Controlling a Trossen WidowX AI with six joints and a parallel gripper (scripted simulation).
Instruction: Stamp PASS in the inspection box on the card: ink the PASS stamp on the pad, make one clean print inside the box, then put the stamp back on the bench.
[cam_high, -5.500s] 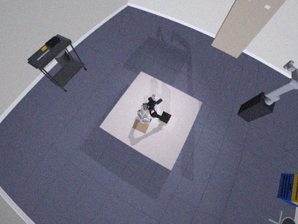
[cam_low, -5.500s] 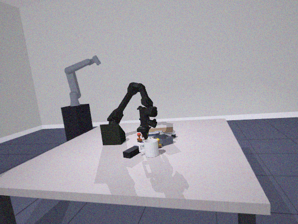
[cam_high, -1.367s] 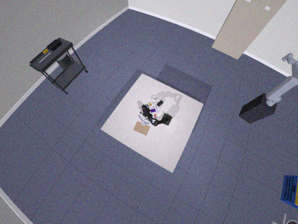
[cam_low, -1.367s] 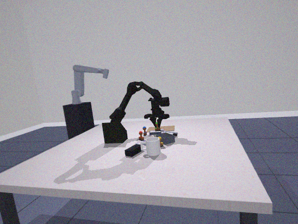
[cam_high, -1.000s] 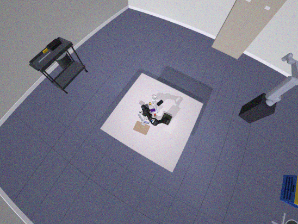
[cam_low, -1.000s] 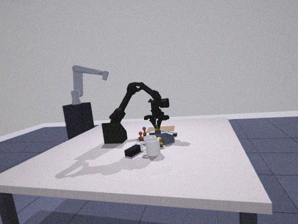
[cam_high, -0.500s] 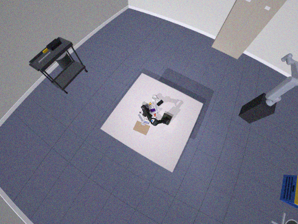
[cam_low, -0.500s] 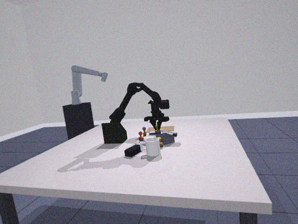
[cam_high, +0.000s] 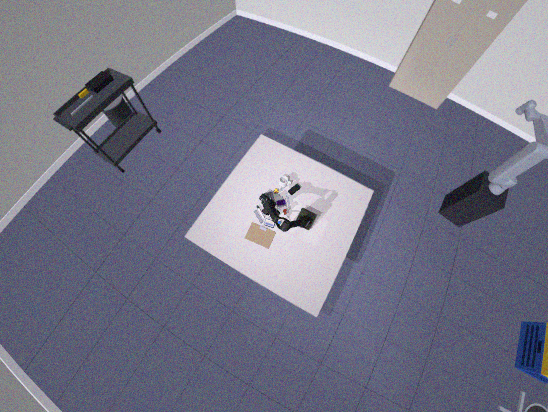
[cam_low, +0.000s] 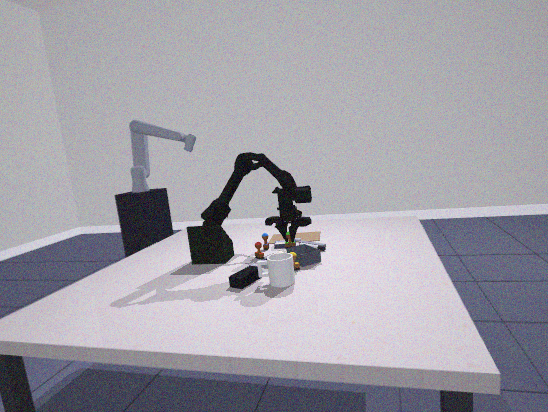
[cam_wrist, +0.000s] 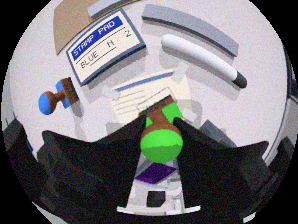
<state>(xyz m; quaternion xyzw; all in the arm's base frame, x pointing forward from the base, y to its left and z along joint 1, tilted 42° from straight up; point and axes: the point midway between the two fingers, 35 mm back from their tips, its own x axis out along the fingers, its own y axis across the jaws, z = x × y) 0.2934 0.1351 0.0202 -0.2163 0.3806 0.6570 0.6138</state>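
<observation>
My gripper tip is now 1 cm past the cream card and 4 cm above it. Also, from my gripper tip: red-knobbed stamp: 10 cm behind, 8 cm to the right, 2 cm below; grey bar: 6 cm ahead, 10 cm to the left, 4 cm below; marker: 9 cm ahead, 4 cm to the left, 3 cm below.
</observation>
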